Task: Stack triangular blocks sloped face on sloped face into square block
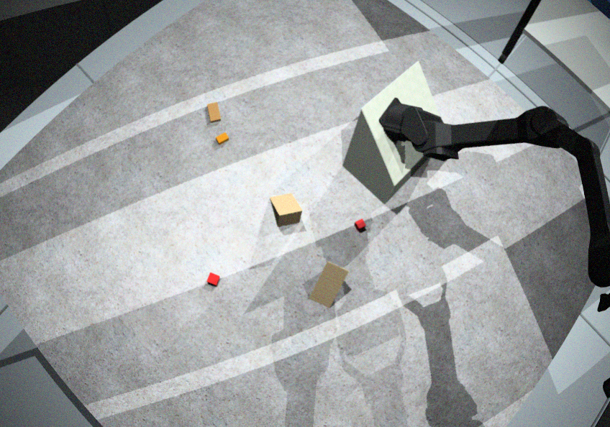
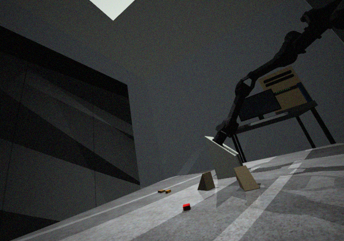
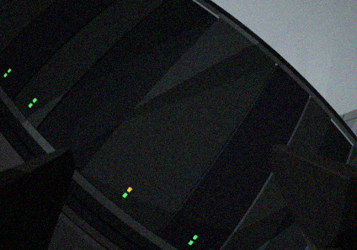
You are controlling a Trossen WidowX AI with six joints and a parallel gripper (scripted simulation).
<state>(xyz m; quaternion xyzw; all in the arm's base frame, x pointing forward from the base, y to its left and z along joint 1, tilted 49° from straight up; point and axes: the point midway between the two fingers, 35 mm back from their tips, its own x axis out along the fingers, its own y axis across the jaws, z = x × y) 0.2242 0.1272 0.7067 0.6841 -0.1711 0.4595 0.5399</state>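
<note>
Now: the red cube 16 cm behind my gripper tip, 59 cm to the right of it and 52 cm below it. Also, from my gripper tip: yellow block 14 cm behind, 93 cm to the right, 52 cm below.
</note>
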